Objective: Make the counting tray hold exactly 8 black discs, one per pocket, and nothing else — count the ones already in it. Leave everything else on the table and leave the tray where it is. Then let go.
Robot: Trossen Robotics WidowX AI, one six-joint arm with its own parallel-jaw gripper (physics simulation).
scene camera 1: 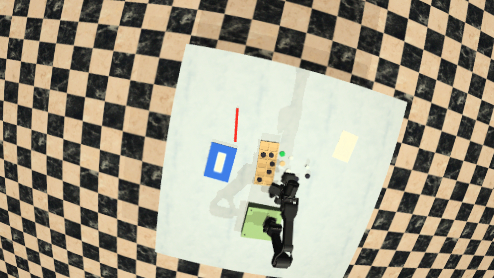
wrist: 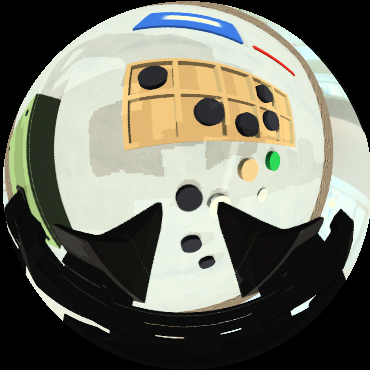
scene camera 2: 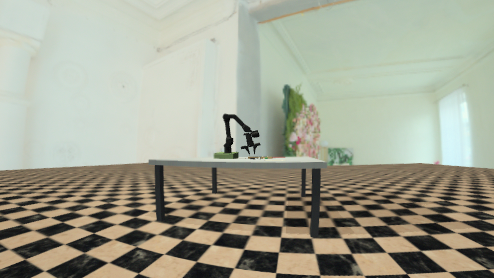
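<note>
The tan tray (scene camera 1: 268, 145) (wrist: 150, 120) has two rows of pockets. In the wrist view, its far row holds a black disc (wrist: 152, 77) at the left end and another (wrist: 264, 93) in the fourth pocket. Its near row holds black discs (wrist: 209, 111) (wrist: 247, 124) (wrist: 270, 121) in the second, third and fourth pockets. Three loose black discs (wrist: 189, 198) (wrist: 191, 244) (wrist: 206, 262) lie on the table; the nearest to the tray shows between the fingertips in the wrist view. My gripper (scene camera 2: 251, 152) (wrist: 189, 207) is open and empty, above the table beside the tray.
A tan disc (scene camera 1: 282, 163) (wrist: 248, 170), a green disc (scene camera 1: 282, 153) (wrist: 272, 160) and a small white disc (wrist: 262, 194) lie beside the tray. A finger partly hides another white disc (wrist: 218, 206). A blue frame (scene camera 1: 210, 162), red stick (scene camera 1: 236, 125), cream sheet (scene camera 1: 345, 146) and green base (scene camera 1: 252, 222) are around.
</note>
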